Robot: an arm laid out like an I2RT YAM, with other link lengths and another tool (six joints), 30 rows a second.
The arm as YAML. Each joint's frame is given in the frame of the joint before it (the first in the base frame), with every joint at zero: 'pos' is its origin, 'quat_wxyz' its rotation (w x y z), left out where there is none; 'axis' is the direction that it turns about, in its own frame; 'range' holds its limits. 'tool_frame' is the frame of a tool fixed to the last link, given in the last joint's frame.
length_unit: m
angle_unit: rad
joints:
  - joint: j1
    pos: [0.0, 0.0, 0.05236]
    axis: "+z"
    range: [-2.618, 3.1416]
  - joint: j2
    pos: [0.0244, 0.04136, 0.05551]
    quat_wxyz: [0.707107, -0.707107, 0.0, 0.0]
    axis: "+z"
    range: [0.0, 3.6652]
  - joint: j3
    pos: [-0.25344, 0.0, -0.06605]
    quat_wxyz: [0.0, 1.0, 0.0, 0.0]
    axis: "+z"
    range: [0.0, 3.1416]
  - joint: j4
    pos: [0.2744, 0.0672, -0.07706]
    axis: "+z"
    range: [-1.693, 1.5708]
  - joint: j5
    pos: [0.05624, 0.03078, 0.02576]
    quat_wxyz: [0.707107, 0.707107, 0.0, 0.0]
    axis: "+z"
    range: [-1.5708, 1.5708]
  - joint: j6
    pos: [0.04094, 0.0, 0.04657]
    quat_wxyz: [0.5, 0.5, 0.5, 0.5]
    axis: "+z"
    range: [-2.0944, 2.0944]
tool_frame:
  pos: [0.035, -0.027, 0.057]
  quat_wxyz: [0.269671, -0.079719, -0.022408, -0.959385]
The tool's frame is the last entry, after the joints.
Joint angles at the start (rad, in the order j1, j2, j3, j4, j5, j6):
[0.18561, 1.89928, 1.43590, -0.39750, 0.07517, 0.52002]
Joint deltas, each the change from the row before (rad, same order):
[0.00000, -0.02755, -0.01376, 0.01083, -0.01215, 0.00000]
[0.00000, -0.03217, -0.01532, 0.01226, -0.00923, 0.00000]
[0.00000, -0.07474, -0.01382, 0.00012, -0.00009, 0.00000]
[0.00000, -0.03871, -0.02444, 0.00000, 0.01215, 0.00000]
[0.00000, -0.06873, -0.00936, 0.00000, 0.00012, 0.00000]
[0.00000, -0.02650, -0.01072, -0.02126, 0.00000, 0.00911]
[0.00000, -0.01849, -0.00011, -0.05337, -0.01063, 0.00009]
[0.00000, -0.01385, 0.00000, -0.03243, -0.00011, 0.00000]
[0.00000, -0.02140, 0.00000, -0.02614, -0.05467, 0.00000]
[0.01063, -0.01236, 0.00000, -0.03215, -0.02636, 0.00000]
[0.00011, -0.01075, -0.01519, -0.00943, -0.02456, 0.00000]
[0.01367, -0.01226, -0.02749, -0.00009, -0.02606, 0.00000]
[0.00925, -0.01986, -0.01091, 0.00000, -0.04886, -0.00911]
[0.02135, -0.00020, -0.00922, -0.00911, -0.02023, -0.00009]
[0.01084, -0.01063, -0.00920, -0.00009, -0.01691, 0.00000]
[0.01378, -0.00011, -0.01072, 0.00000, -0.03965, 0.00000]
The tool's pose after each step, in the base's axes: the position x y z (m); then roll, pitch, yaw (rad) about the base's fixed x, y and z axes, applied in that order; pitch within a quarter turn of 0, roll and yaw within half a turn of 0. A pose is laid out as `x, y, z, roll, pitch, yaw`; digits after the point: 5 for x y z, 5 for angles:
0.46620, 0.06387, 0.17242, 2.72560, -0.44981, 0.72676
0.46295, 0.06416, 0.18184, 2.71514, -0.47820, 0.73773
0.45436, 0.06255, 0.20935, 2.67811, -0.52992, 0.75569
0.44667, 0.05993, 0.21696, 2.66116, -0.53752, 0.75533
0.43724, 0.05815, 0.24224, 2.62264, -0.58714, 0.77579
0.43009, 0.05675, 0.24627, 2.63298, -0.58699, 0.76438
0.42227, 0.05631, 0.24751, 2.66251, -0.56136, 0.75644
0.41692, 0.05532, 0.24956, 2.67432, -0.54574, 0.75031
0.41195, 0.05976, 0.25348, 2.71348, -0.56167, 0.77032
0.40628, 0.06579, 0.25410, 2.74397, -0.55508, 0.78416
0.40229, 0.06753, 0.25067, 2.76962, -0.55300, 0.78852
0.39672, 0.07472, 0.24401, 2.79748, -0.55054, 0.80615
0.39243, 0.08274, 0.24641, 2.81785, -0.57466, 0.84563
0.38837, 0.09271, 0.24152, 2.84419, -0.56833, 0.86710
0.38478, 0.09806, 0.24157, 2.85485, -0.57651, 0.88403
0.38171, 0.10718, 0.23674, 2.88970, -0.58487, 0.90636

